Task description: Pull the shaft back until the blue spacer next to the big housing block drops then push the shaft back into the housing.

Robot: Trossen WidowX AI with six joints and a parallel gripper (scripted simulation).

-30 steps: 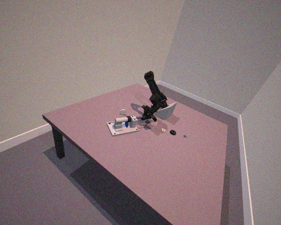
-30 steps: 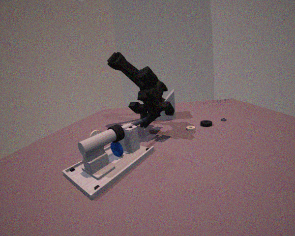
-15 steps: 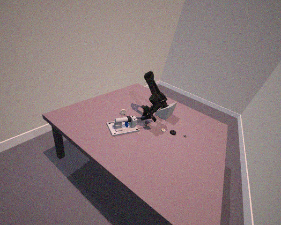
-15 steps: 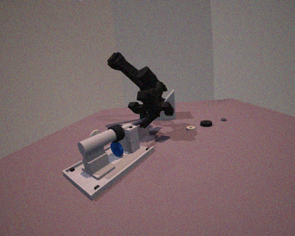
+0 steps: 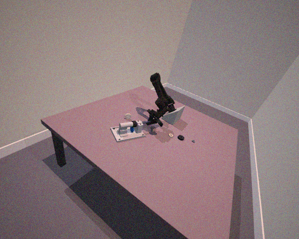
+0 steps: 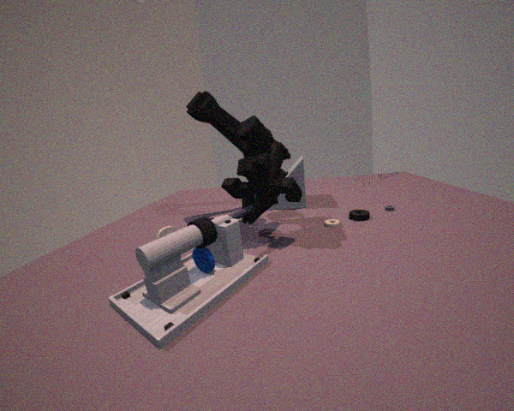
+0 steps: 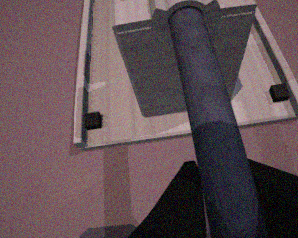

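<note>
Right now the dark shaft is 50 mm ahead of my gripper tip, 30 mm to the right of it and 30 mm above it. The rest, counted from my gripper tip: grey ring (370 mm to the left, 180 mm behind, 50 mm below); black spacer (100 mm ahead, 50 mm to the right, 20 mm above); blue spacer (110 mm ahead, 60 mm to the right, 20 mm below).
</note>
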